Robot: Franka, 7 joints.
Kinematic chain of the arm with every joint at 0, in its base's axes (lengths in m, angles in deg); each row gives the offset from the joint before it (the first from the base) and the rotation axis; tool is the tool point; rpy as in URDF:
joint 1: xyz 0 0 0.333 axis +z
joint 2: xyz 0 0 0 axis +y
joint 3: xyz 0 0 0.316 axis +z
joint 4: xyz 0.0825 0 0 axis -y
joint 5: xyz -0.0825 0 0.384 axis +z
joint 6: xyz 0 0 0 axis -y
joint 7: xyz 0.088 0 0 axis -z
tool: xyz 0 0 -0.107 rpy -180 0 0
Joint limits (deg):
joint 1: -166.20..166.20
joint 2: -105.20..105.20
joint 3: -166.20..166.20
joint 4: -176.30..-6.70
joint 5: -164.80..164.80
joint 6: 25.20..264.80
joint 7: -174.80..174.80
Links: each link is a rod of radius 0.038 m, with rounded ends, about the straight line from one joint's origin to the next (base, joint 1, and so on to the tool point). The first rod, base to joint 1, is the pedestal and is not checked.
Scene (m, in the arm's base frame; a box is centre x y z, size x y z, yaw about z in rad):
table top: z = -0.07
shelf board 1: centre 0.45 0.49 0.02 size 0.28 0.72 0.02 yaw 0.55
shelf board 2: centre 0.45 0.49 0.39 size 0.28 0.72 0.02 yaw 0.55
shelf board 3: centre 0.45 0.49 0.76 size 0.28 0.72 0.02 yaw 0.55
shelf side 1: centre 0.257 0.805 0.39 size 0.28 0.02 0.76 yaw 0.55
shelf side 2: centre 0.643 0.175 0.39 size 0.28 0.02 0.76 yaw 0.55
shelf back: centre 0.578 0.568 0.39 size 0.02 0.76 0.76 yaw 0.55
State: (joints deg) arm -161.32 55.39 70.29 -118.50 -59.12 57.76 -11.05
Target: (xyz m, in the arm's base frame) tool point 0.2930 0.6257 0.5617
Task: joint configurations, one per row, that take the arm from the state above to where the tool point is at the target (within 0.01 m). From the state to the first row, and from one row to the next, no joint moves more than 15 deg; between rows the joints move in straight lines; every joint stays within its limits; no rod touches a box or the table.
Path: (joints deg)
1: -149.51 55.85 83.81 -115.15 -61.52 54.04 -13.98
2: -137.71 56.30 97.33 -111.81 -63.91 50.32 -16.92
3: -125.90 56.76 110.86 -108.46 -66.31 46.60 -19.85
4: -114.09 57.22 124.38 -105.11 -68.71 42.88 -22.78
5: -102.29 57.67 137.90 -101.76 -71.10 39.15 -25.72
6: -94.64 44.72 144.14 -103.47 -66.65 49.96 -22.05
7: -86.98 31.77 150.38 -105.18 -62.19 60.77 -18.38
8: -79.33 18.82 156.62 -106.89 -57.74 71.58 -14.72
9: -71.68 5.87 162.86 -108.60 -53.28 82.39 -11.05
10: -75.78 -4.48 157.99 -98.69 -57.04 89.85 -11.05
11: -79.88 -14.83 153.12 -88.78 -60.80 97.32 -11.05
12: -83.98 -25.17 148.26 -78.88 -64.56 104.79 -11.05

